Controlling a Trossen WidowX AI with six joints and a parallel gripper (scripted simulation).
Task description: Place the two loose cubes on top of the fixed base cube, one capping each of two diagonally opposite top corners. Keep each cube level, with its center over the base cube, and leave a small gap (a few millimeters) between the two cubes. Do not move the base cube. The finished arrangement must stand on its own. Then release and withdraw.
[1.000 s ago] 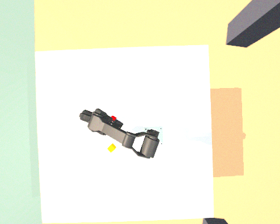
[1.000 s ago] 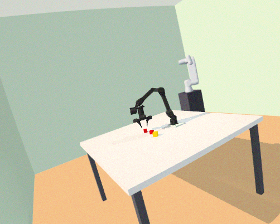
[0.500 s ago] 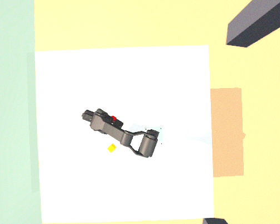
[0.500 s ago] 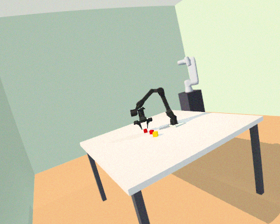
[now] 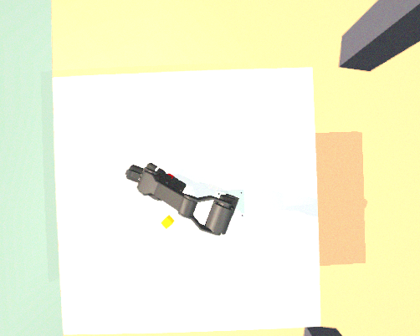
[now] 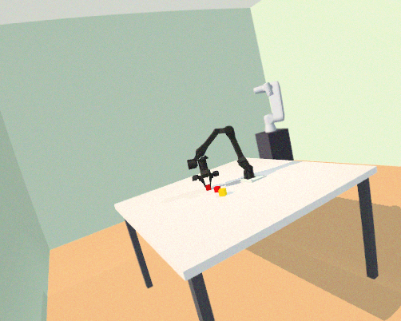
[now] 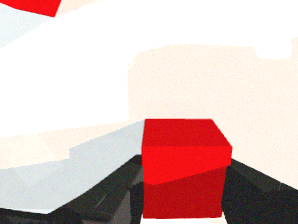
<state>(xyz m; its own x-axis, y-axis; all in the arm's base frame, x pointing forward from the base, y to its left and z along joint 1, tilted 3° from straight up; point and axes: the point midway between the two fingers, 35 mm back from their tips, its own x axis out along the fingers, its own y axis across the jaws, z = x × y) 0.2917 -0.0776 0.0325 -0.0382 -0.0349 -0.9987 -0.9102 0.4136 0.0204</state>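
My gripper tip is now 2 cm past the yellow base cube and 21 cm to the right of it. Round my gripper tip: red cube (2 cm behind, 11 cm to the left).
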